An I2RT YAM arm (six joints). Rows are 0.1 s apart.
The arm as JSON. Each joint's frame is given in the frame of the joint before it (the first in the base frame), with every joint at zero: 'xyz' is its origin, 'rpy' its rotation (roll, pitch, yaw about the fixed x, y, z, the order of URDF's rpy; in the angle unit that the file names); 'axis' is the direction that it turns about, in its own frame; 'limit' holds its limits. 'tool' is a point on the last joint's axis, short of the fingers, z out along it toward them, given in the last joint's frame.
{
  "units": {
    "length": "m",
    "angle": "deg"
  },
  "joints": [
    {
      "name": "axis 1",
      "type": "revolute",
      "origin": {
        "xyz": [
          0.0,
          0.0,
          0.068
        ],
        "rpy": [
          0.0,
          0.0,
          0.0
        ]
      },
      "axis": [
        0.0,
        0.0,
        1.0
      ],
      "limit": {
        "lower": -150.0,
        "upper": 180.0
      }
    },
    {
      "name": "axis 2",
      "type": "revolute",
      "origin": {
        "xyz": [
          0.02,
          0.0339,
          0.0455
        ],
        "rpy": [
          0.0,
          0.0,
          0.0
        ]
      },
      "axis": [
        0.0,
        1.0,
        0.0
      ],
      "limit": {
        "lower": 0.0,
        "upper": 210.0
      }
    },
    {
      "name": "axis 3",
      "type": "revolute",
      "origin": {
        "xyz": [
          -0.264,
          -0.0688,
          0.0
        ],
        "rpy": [
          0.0,
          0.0,
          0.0
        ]
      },
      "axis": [
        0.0,
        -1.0,
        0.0
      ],
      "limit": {
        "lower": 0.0,
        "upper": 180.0
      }
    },
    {
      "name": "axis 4",
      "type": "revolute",
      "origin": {
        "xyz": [
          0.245,
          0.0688,
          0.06
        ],
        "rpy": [
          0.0,
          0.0,
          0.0
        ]
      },
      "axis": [
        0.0,
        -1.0,
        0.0
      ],
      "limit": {
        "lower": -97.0,
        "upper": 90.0
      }
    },
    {
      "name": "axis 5",
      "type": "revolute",
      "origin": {
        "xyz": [
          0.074,
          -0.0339,
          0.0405
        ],
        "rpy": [
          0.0,
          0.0,
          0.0
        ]
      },
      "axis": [
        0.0,
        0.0,
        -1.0
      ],
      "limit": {
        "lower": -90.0,
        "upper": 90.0
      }
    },
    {
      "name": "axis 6",
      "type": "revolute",
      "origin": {
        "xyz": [
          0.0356,
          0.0,
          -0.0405
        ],
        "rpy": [
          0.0,
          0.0,
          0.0
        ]
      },
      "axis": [
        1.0,
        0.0,
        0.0
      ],
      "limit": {
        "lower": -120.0,
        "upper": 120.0
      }
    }
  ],
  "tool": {
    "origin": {
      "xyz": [
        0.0,
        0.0,
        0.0
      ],
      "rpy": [
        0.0,
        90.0,
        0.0
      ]
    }
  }
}
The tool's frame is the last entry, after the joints.
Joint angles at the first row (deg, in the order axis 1, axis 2, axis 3, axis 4, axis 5, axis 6):
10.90 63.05 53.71 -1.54 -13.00 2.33
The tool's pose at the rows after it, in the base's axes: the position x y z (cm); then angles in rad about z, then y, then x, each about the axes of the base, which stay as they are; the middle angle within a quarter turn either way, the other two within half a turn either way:
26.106, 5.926, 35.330, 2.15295, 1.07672, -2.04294
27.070, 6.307, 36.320, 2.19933, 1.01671, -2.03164
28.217, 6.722, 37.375, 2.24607, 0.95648, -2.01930
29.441, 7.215, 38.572, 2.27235, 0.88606, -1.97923
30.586, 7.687, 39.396, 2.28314, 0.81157, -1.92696
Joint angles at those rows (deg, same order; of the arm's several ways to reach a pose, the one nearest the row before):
10.90 65.53 57.16 -4.49 -14.38 5.90
10.90 68.38 61.63 -7.45 -17.58 8.75
10.90 71.70 66.67 -10.48 -20.83 11.59
10.92 75.24 72.07 -12.93 -25.04 14.70
10.90 78.42 76.29 -13.92 -29.76 17.58

